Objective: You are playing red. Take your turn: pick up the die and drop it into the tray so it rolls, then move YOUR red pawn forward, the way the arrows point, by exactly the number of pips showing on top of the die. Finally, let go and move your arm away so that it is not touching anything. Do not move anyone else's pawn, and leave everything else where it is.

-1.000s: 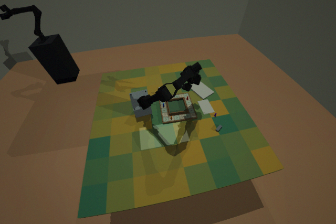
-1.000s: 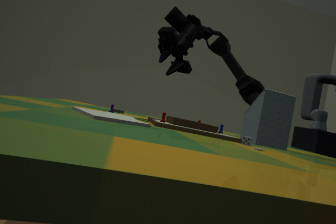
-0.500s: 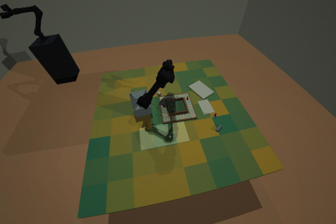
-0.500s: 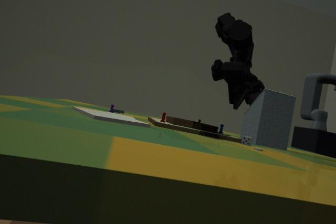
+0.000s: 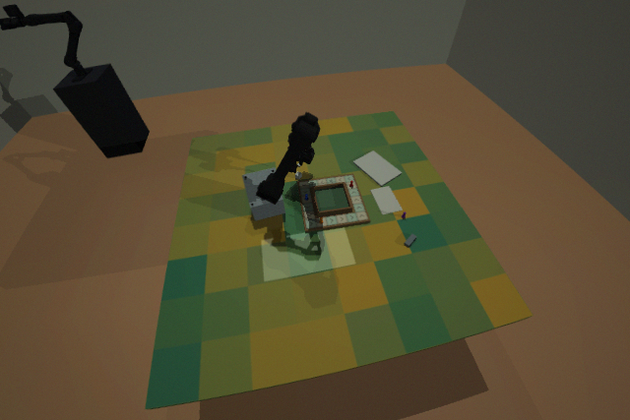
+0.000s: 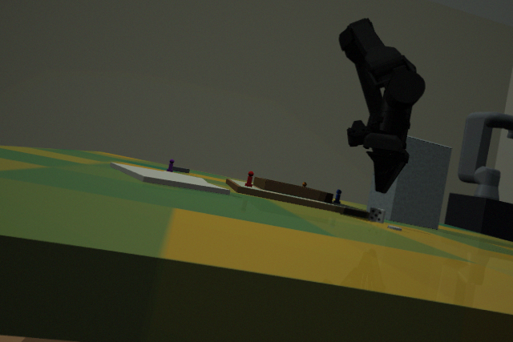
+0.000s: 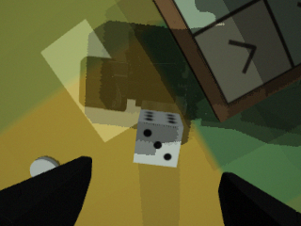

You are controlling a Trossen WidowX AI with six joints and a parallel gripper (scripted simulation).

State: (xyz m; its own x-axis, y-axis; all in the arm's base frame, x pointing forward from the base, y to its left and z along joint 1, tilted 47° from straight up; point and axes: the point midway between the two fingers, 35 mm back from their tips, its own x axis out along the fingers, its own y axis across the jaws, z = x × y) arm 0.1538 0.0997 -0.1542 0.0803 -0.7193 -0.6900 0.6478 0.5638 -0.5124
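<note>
Right now my gripper tip is 4 cm above the white die. From my gripper tip the other things lie so: blue pawn 1 cm ahead, 16 cm to the right, 3 cm below; orange pawn 4 cm ahead, 30 cm to the right, 3 cm below; red pawn 23 cm ahead, 13 cm to the right, 3 cm below.
</note>
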